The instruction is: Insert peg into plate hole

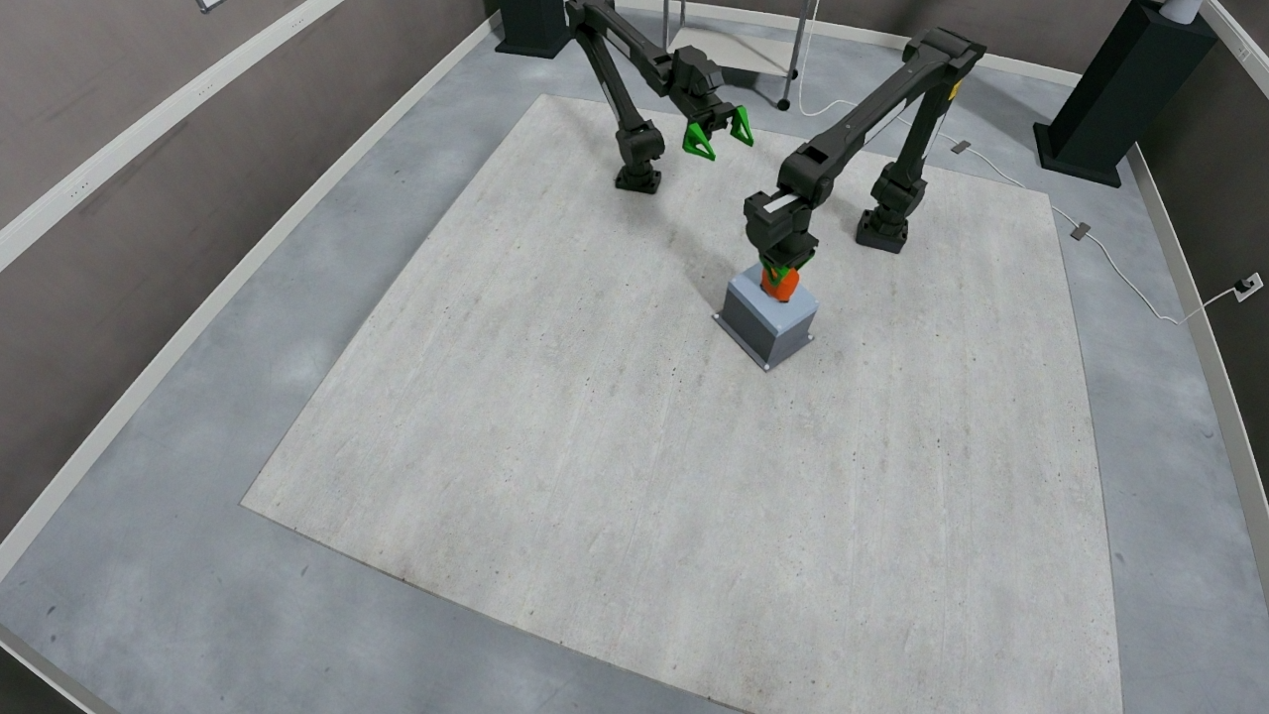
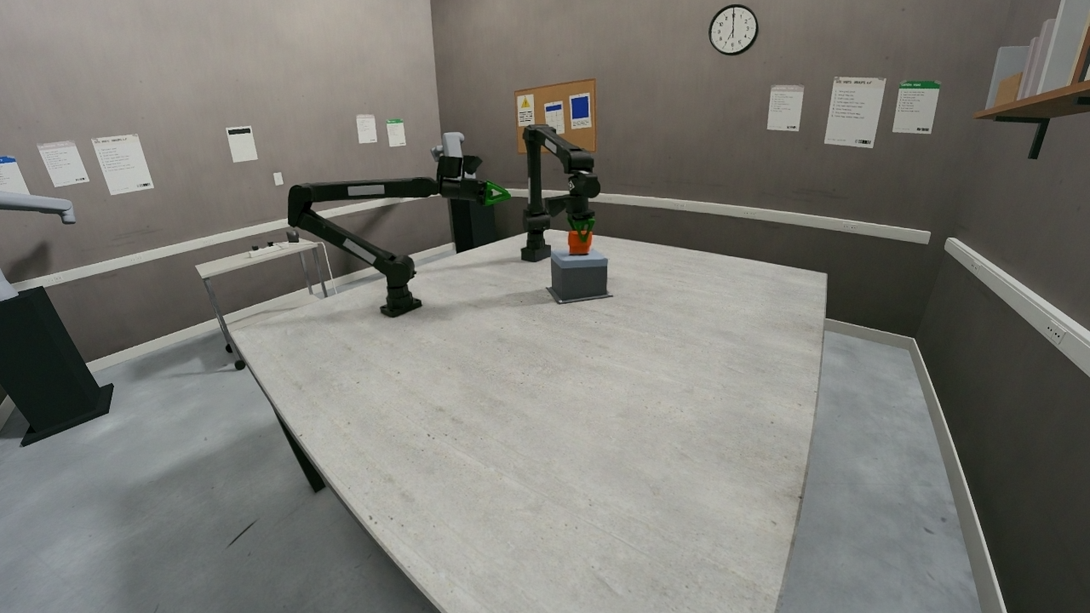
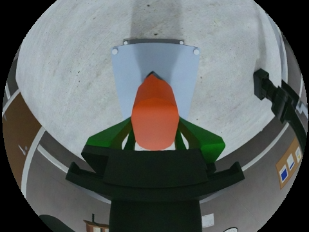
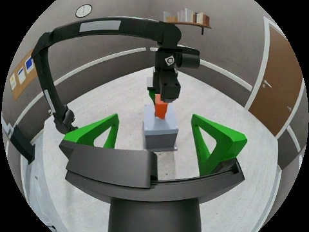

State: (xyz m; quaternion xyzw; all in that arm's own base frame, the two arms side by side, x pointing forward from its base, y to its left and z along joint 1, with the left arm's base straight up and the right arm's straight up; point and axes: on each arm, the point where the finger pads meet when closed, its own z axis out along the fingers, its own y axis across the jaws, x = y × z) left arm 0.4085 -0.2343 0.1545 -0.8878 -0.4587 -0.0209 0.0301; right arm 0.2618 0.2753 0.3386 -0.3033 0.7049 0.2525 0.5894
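My left gripper is now 10 mm past the blue plate and 70 mm above it. From my left hand the other things lie so: orange peg (20 mm below).
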